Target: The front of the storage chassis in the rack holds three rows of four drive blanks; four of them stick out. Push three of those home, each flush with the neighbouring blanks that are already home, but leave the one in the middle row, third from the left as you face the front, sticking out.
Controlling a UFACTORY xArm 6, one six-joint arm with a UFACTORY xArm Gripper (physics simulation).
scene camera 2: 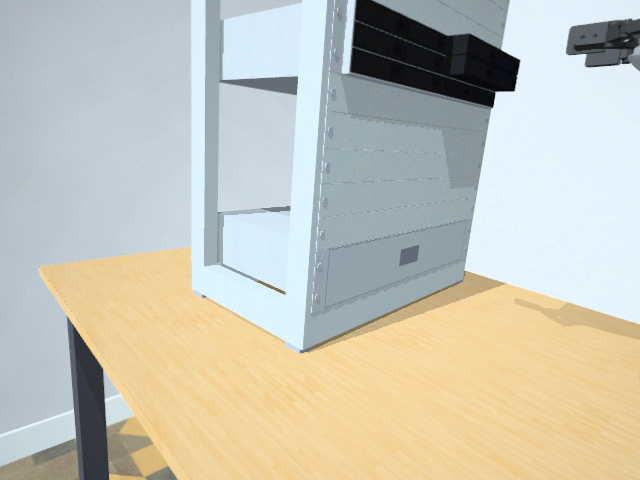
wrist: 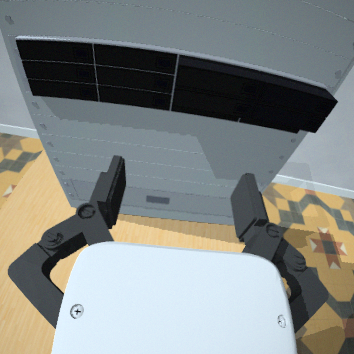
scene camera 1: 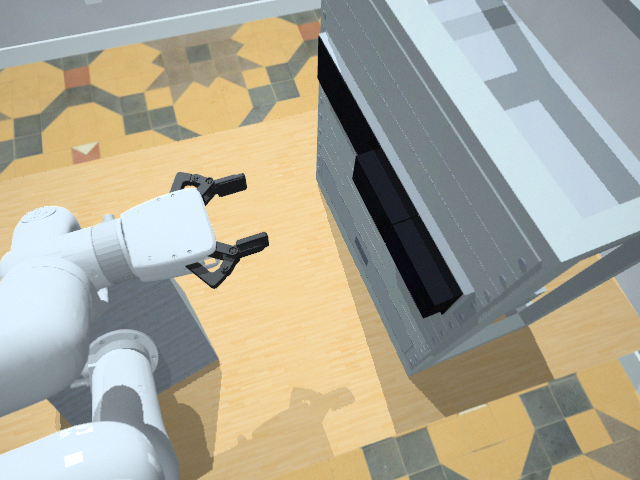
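Where they show: gripper, between the fingertips: [scene camera 2: 577, 48] [wrist: 181, 177] [scene camera 1: 256, 209]; arm's base, origin of its link: [scene camera 1: 121, 359].
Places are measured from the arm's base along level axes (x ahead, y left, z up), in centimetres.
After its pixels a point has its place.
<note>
The storage chassis [scene camera 1: 464, 287] {x 50.1, y -12.2, z 35.6 cm} [scene camera 2: 348, 46] {x 45.4, y 31.0, z 29.8 cm} has black blanks; its two left columns and bottom row look flush. Four stick out at the right: top row third [scene camera 1: 386, 186] {x 46.0, y 2.9, z 35.4 cm} [wrist: 215, 80] {x 44.2, y 3.7, z 34.2 cm}, top row fourth [scene camera 1: 423, 263] {x 46.7, y -8.2, z 35.4 cm} [wrist: 295, 102] {x 45.5, y -7.5, z 33.7 cm}, middle row third [wrist: 215, 100] {x 44.3, y 3.0, z 31.6 cm} and middle row fourth [wrist: 285, 119] {x 45.5, y -7.5, z 30.9 cm}. They form one block, with little visible difference in depth; scene camera 2 shows its left side. In scene camera 1, the middle-row pair is largely hidden under the top pair. My gripper [scene camera 1: 256, 210] {x 29.5, y 5.6, z 32.5 cm} [scene camera 2: 579, 50] {x 29.5, y 5.6, z 32.5 cm} [wrist: 181, 177] {x 29.5, y 5.6, z 32.5 cm} is open and empty, in front of the rack, apart from the blanks.
The grey rack [scene camera 1: 599, 229] {x 56.1, y -14.2, z 51.0 cm} [scene camera 2: 308, 206] {x 46.9, y 34.2, z 10.4 cm} stands on the wooden table [scene camera 1: 289, 330] {x 30.9, y -0.3, z -10.4 cm} [scene camera 2: 413, 403] {x 30.3, y 29.8, z -10.4 cm}. Flat panels lie above and below the chassis front, with a lower panel bearing a small dark rectangle [scene camera 2: 408, 255] {x 48.6, y 9.4, z 0.1 cm} [wrist: 157, 199] {x 48.7, y 9.0, z 0.1 cm}. A dark arm base block [scene camera 1: 180, 330] {x 10.9, y 2.7, z -0.6 cm} stands across the gap.
</note>
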